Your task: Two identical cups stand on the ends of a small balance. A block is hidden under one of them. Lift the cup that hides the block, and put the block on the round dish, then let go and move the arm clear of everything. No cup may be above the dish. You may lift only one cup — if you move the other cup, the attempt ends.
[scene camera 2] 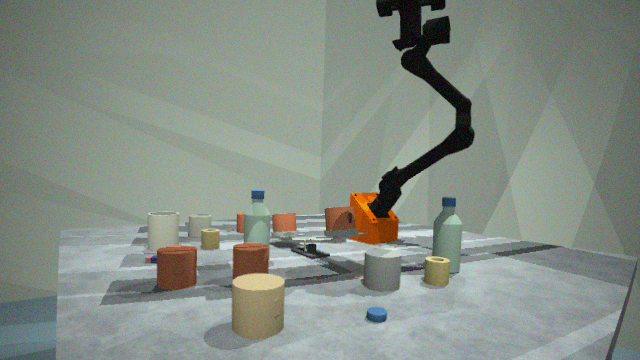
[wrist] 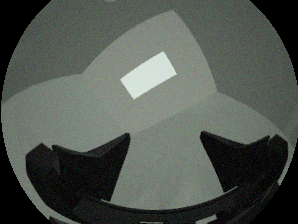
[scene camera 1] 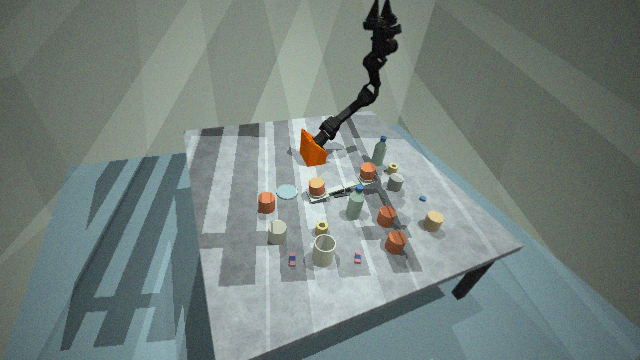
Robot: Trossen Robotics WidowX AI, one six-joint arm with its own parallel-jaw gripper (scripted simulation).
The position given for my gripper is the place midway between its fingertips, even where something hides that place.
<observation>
My gripper [wrist: 166,136] is open, with nothing in its grasp. Further things: a grey cylinder [scene camera 2: 382,272] and a small balance [scene camera 2: 339,236].
The wrist view misses the grey cylinder: it is out of frame.
</observation>
